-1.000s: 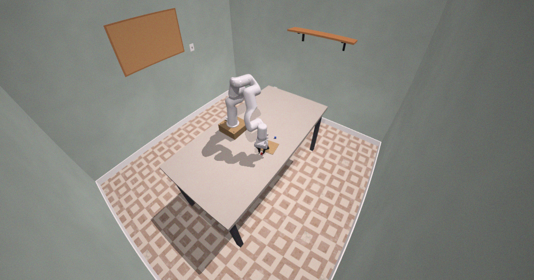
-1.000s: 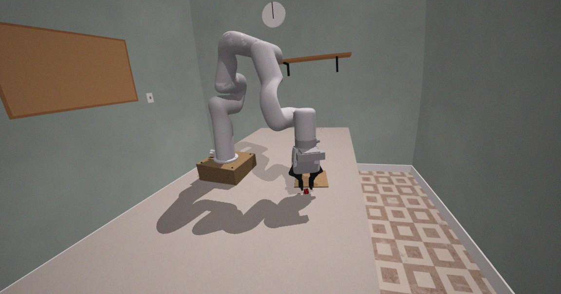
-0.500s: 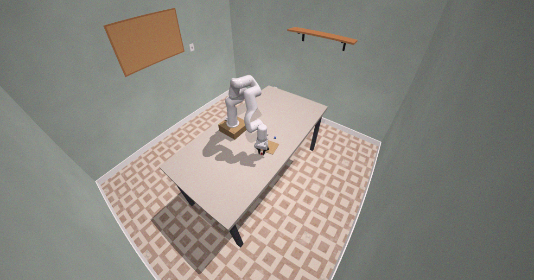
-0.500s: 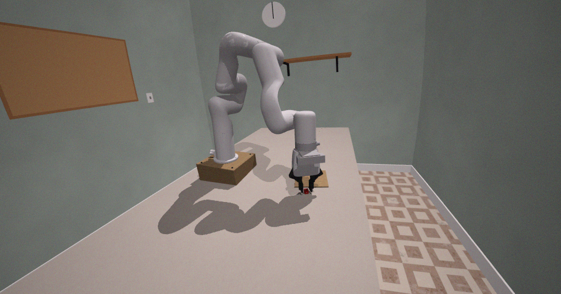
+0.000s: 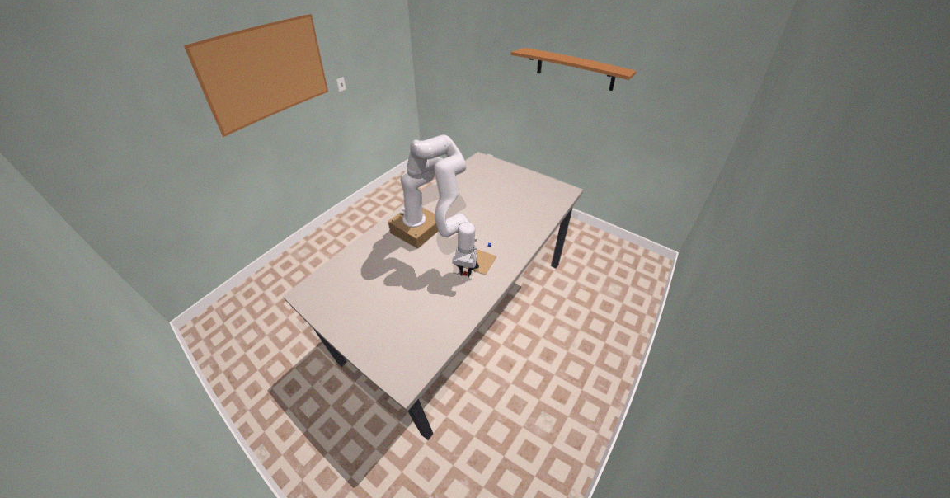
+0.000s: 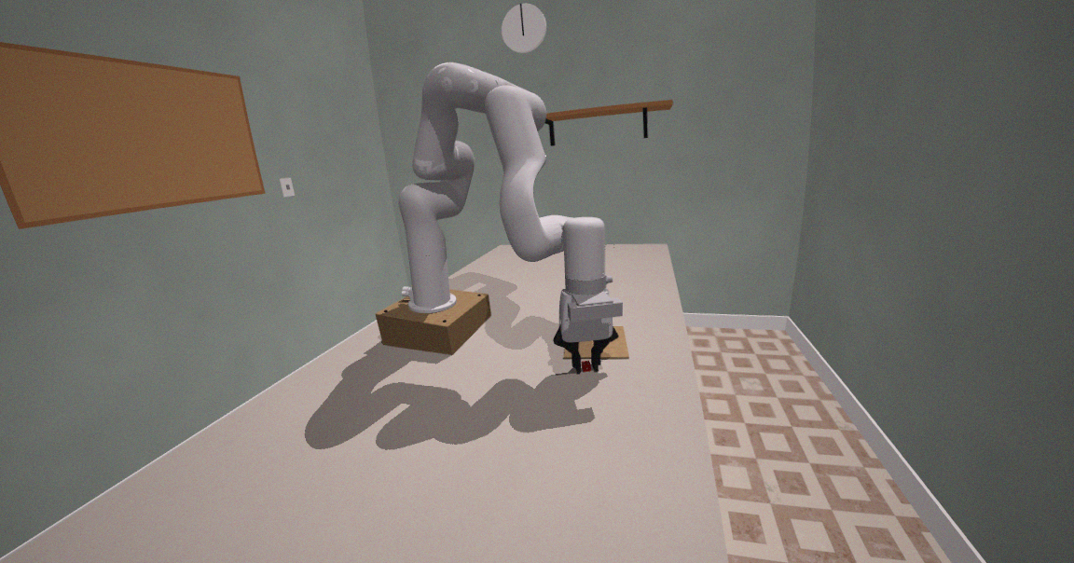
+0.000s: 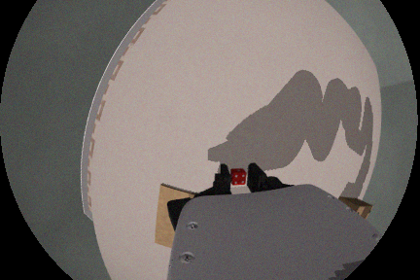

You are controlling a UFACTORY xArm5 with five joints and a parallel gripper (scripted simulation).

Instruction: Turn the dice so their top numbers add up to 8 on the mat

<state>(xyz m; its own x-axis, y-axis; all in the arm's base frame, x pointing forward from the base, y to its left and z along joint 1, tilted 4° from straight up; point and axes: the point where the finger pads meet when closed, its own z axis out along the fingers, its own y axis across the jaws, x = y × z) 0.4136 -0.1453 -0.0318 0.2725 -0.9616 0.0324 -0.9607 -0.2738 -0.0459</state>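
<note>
My gripper is now 1 cm above the red die. Round my hand: blue die 1 cm ahead, 24 cm to the left, 1 cm below; then tan mat 2 cm ahead, 11 cm to the left, 2 cm below; then white die 7 cm behind, 24 cm to the left, 1 cm below.
</note>
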